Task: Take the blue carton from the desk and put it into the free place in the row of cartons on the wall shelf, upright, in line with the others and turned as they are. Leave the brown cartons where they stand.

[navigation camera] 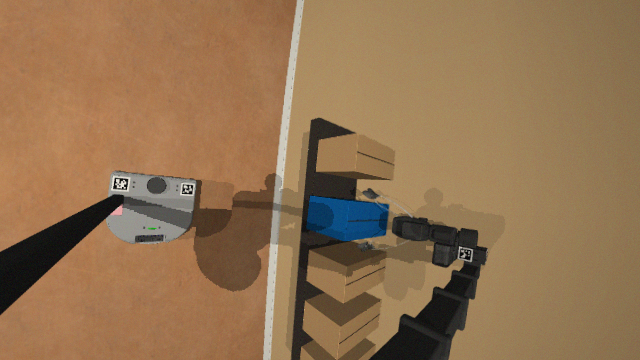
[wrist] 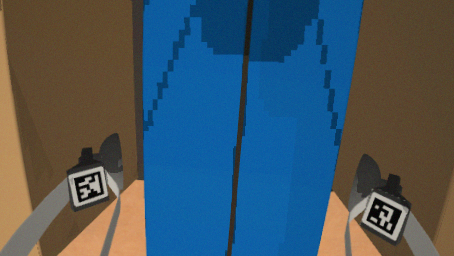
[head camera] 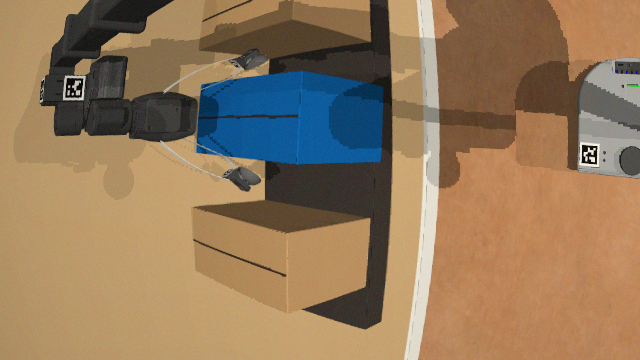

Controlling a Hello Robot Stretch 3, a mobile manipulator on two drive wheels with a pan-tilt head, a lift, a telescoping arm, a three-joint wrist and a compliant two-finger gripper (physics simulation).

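Places are measured from the robot's base along level axes (x ahead, y left, z up), in metres.
Pixels of known places: gripper, fingertip midpoint: (navigation camera: 360, 218) (wrist: 236, 163) (head camera: 260, 117); robot's base, origin of the base link: (navigation camera: 156, 184) (head camera: 630, 159).
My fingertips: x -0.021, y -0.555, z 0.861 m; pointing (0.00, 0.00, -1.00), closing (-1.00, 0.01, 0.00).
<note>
Ahead of a thing's pixels: the offset from my fingertips to its top centre. Level surfaces: height alone.
The blue carton @[dx -0.001, dy -0.014, dz +0.029 m] (head camera: 340, 120) (navigation camera: 327, 217) (wrist: 200, 165) stands upright on the dark wall shelf @[dz -0.151 m] (head camera: 320, 185) (navigation camera: 334, 185), between two brown cartons, with a gap on each side. Its seam runs the same way as theirs. Its front face reaches a little further out than theirs, over the shelf's front edge. My gripper (head camera: 253, 118) (navigation camera: 368, 220) (wrist: 236, 163) is open over the seamed top of the carton. One finger is on each side, and the wrist view shows a gap between each finger and the blue sides. The carton's underside is hidden.
Brown cartons stand on both sides of the blue one: one @[dx +0.210, dy -0.029, dz +0.029 m] (head camera: 327, 267) (navigation camera: 336, 157) at the shelf's end, one @[dx -0.194, dy -0.038, dz +0.029 m] (head camera: 330, 22) (navigation camera: 325, 272) on the other side, and more @[dx -0.392, dy -0.043, dz +0.029 m] (navigation camera: 320, 322) beyond. The arm reaches along the wall. The robot's base (head camera: 607, 120) (navigation camera: 150, 207) stands on the floor.
</note>
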